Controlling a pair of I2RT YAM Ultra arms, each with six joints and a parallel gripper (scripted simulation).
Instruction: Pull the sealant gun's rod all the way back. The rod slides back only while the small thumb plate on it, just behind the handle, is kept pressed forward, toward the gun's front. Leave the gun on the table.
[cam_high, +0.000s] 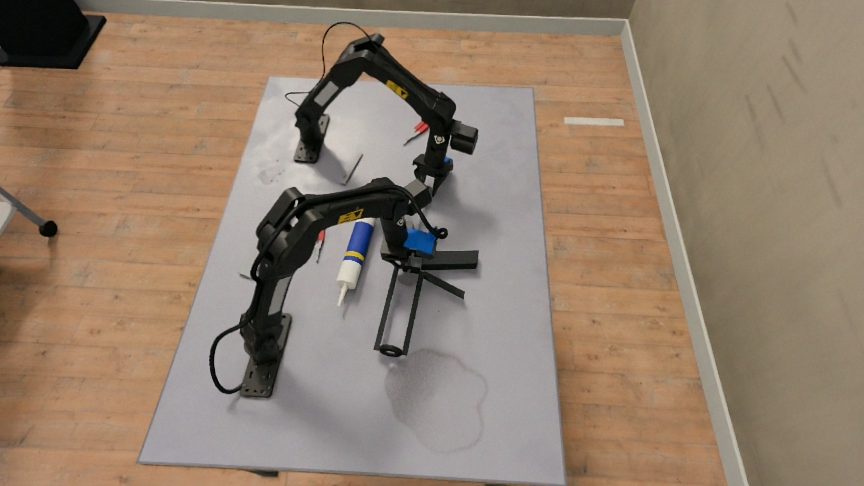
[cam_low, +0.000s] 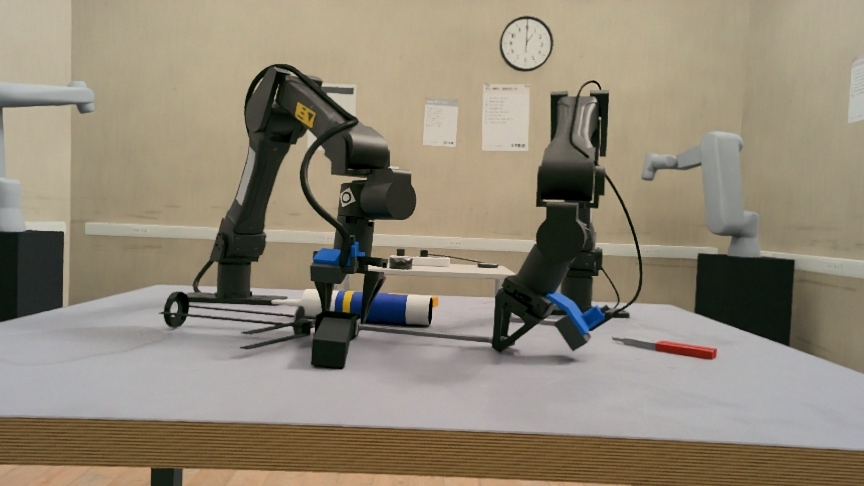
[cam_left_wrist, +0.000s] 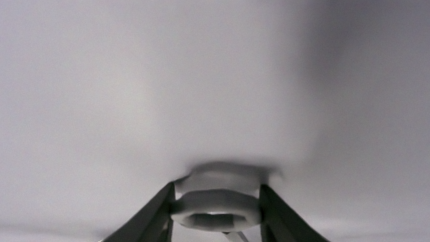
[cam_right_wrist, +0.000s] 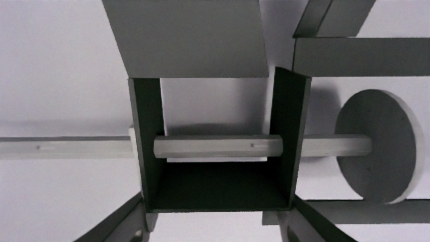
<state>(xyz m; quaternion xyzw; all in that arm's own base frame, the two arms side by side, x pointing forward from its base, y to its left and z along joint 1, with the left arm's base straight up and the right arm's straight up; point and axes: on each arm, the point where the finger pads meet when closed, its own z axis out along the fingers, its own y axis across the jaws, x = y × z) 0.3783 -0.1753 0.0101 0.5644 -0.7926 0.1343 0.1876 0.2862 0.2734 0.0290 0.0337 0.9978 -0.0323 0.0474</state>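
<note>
Now: right hand 2 cm short of the thumb plate, 2 cm to the right of it and 1 cm above it. Round my right hand: putty knife: 36 cm behind, 5 cm to the left, 2 cm below; grey bar: 17 cm behind, 31 cm to the left, 2 cm below; white cartridge: 12 cm behind.
</note>
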